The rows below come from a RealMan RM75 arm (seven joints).
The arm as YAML. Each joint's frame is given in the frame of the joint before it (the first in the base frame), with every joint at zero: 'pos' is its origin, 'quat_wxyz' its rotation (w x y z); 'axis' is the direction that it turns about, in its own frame. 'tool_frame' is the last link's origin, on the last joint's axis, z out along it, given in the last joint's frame.
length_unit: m
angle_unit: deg
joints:
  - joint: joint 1
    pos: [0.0, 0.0, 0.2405]
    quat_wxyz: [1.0, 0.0, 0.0, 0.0]
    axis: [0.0, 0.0, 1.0]
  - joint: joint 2
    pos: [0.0, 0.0, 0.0]
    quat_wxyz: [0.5, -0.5, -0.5, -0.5]
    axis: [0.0, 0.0, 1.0]
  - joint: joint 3
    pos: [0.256, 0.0, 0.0]
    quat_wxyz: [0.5, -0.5, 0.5, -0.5]
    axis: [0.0, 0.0, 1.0]
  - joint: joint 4
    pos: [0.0, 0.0, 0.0]
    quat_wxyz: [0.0, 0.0, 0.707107, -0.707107]
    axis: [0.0, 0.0, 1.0]
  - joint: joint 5
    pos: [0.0, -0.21, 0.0]
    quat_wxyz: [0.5, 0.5, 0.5, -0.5]
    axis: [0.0, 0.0, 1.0]
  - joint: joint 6
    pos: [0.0, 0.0, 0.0]
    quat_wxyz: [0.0, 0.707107, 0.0, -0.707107]
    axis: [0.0, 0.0, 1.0]
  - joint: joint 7
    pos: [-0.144, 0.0, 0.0]
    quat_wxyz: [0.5, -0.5, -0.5, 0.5]
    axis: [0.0, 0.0, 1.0]
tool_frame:
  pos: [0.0, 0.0, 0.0]
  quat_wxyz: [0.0, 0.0, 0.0, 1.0]
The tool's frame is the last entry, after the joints.
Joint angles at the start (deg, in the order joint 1, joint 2, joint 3, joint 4, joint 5, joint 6, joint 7):
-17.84 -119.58 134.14 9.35 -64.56 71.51 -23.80
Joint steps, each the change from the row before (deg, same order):
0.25 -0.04 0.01 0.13 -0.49 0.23 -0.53
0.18 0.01 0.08 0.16 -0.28 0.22 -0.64
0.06 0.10 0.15 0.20 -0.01 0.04 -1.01
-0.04 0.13 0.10 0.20 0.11 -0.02 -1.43
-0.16 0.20 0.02 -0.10 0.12 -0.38 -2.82
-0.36 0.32 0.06 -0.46 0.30 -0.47 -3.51
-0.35 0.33 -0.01 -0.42 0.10 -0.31 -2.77
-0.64 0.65 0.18 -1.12 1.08 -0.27 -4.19
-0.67 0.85 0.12 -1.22 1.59 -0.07 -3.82
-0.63 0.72 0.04 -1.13 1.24 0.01 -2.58
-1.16 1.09 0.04 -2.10 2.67 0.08 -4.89
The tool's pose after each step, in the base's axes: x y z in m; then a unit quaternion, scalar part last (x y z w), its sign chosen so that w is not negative. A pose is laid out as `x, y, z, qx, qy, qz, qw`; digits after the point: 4 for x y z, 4 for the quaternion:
-0.3747, 0.2838, 0.0117, -0.5331, -0.3777, -0.3943, 0.6463
-0.3750, 0.2829, 0.0122, -0.5285, -0.3807, -0.3994, 0.6452
-0.3746, 0.2830, 0.0124, -0.5258, -0.3848, -0.4059, 0.6408
-0.3739, 0.2838, 0.0126, -0.5226, -0.3903, -0.4148, 0.6344
-0.3747, 0.2850, 0.0134, -0.5152, -0.4033, -0.4275, 0.6239
-0.3762, 0.2870, 0.0152, -0.5079, -0.4174, -0.4410, 0.6110
-0.3777, 0.2889, 0.0179, -0.5009, -0.4275, -0.4516, 0.6020
-0.3796, 0.2921, 0.0223, -0.4996, -0.4383, -0.4634, 0.5862
-0.3815, 0.2956, 0.0281, -0.5032, -0.4446, -0.4717, 0.5714
-0.3831, 0.2988, 0.0337, -0.5078, -0.4468, -0.4753, 0.5626
-0.3847, 0.3042, 0.0417, -0.5171, -0.4535, -0.4814, 0.5433

